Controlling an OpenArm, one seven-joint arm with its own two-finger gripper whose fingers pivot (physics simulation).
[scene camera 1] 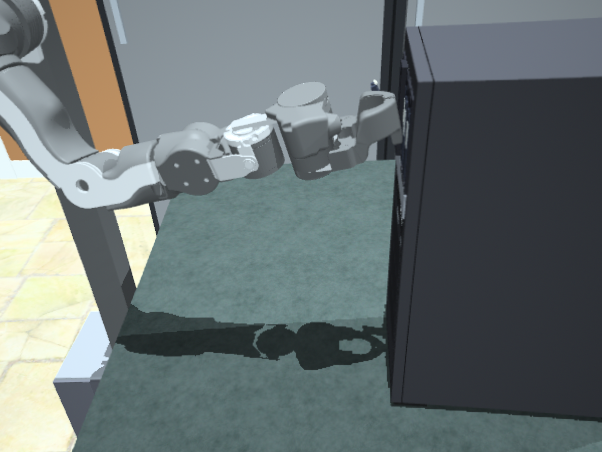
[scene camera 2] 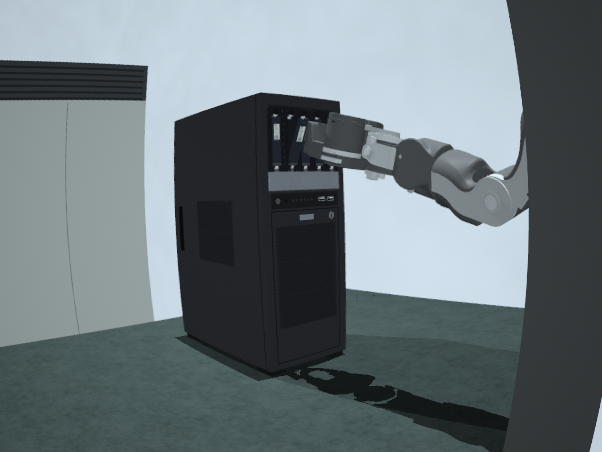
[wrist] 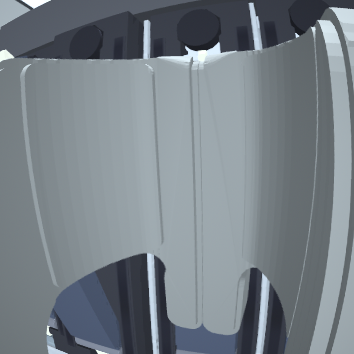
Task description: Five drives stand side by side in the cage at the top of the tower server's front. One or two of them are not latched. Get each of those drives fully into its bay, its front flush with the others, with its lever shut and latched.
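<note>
The tower server (scene camera 1: pixel 505 225) (scene camera 2: pixel 220 175) stands upright, its drive cage in the upper front. In scene camera 2, the leftmost drive (scene camera 2: pixel 276 142) has its lever upright and shut. The second drive's blue lever (scene camera 2: pixel 298 142) (wrist: pixel 82 307) leans out from the front; its tip also shows beyond the gripper in scene camera 1. My gripper (scene camera 1: pixel 398 141) (scene camera 2: pixel 308 150) (wrist: pixel 216 198) is shut and empty, its tips close against the cage front, before another blue lever (wrist: pixel 205 344) near the middle. Contact cannot be told. The gripper partly hides the right-hand drives; their seating cannot be judged.
The tower stands on a green table top (scene camera 1: pixel 270 250) (scene camera 2: pixel 125 395). A light grey panel (scene camera 2: pixel 303 181) lies directly below the cage. The leaning lever is just left of my fingers in the wrist view. A grey cabinet (scene camera 2: pixel 100 210) stands left in scene camera 2.
</note>
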